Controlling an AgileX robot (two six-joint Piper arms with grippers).
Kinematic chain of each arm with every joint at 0, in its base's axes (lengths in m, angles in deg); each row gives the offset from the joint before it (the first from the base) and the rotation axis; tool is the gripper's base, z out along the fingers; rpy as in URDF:
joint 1: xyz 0 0 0.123 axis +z
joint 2: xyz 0 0 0 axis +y
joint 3: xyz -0.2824 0 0.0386 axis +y
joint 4: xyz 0.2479 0 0.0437 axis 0.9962 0 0.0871
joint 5: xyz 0 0 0 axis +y
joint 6: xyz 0.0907 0 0.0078 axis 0.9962 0 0.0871
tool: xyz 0 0 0 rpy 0 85 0
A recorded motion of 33 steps. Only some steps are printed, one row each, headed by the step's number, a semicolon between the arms.
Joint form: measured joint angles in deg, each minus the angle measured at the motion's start. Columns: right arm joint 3, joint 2, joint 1, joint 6, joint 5, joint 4; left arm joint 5, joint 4, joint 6, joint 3, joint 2, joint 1.
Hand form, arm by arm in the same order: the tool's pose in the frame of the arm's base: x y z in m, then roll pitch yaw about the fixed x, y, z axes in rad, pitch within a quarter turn. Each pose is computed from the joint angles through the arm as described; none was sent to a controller.
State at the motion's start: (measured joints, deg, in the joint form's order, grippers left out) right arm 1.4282 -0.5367 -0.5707 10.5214 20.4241 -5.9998; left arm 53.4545 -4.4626 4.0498 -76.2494 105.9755 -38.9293
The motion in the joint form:
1: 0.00 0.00 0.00 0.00 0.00 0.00; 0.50 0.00 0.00 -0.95 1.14 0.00
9: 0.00 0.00 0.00 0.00 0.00 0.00; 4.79 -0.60 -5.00 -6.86 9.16 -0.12
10: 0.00 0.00 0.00 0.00 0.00 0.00; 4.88 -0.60 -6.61 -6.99 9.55 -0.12
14: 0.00 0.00 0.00 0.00 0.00 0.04; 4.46 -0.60 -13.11 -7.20 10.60 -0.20
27: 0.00 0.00 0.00 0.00 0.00 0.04; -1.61 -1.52 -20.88 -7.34 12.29 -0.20
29: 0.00 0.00 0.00 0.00 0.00 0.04; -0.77 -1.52 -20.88 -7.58 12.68 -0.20
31: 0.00 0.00 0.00 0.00 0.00 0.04; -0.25 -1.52 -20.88 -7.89 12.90 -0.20
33: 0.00 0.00 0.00 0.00 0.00 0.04; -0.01 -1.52 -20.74 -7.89 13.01 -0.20
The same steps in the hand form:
1: 0.0531 -0.0039 0.1733 2.8897 1.2785 2.8311; 0.2875 -0.2396 0.2066 -3.0836 0.1972 2.4369
9: 0.0531 -0.0039 0.1733 2.8897 1.2785 2.8311; 0.3030 -0.2546 0.1774 -3.0613 0.0794 2.5233
10: 0.0531 -0.0039 0.1733 2.8897 1.2785 2.8311; 0.3035 -0.2550 0.1752 -3.0596 0.0710 2.5512
14: 0.0531 -0.0038 0.1733 2.8874 1.2783 2.8289; 0.3049 -0.2569 0.1689 -3.0539 0.0542 2.6635
27: 0.0531 -0.0038 0.1733 2.8874 1.2783 2.8289; 0.3133 -0.2645 0.1586 -3.0119 0.1124 2.8182
29: 0.0531 -0.0038 0.1733 2.8874 1.2783 2.8289; 0.3130 -0.2644 0.1567 -3.0173 0.0960 2.8163
31: 0.0531 -0.0038 0.1733 2.8874 1.2783 2.8289; 0.3133 -0.2647 0.1563 -3.0194 0.0888 2.8153
33: 0.0531 -0.0038 0.1733 2.8874 1.2783 2.8289; 0.3130 -0.2645 0.1555 -3.0216 0.0834 2.8123

